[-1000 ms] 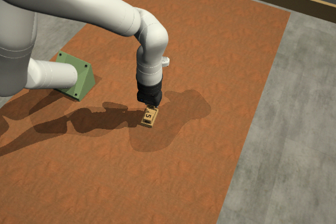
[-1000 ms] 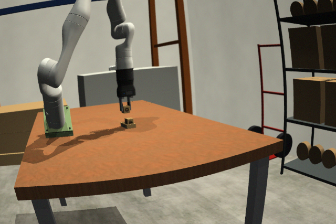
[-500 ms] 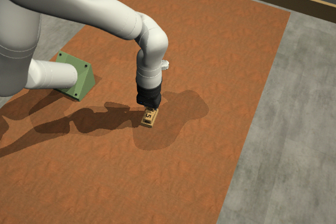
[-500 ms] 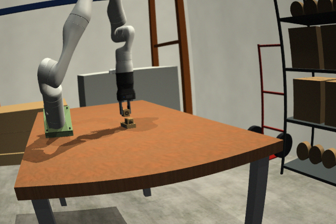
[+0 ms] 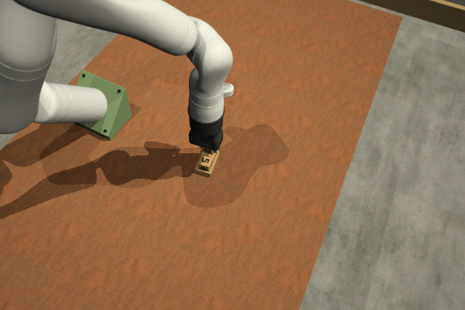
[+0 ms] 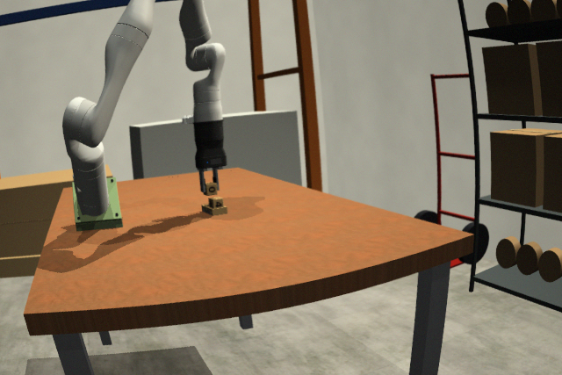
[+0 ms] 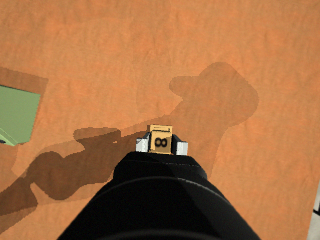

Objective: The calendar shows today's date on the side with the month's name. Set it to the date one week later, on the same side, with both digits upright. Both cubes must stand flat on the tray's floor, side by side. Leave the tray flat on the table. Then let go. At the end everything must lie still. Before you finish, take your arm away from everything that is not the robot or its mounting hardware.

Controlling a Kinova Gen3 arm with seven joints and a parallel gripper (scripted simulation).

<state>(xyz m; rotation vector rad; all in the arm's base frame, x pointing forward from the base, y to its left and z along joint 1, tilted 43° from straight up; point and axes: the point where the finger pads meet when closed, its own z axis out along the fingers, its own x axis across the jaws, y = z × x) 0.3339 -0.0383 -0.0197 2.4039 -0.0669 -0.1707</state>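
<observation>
Now: the wooden calendar tray 20 mm to the right of my hand and 60 mm below it.
</observation>
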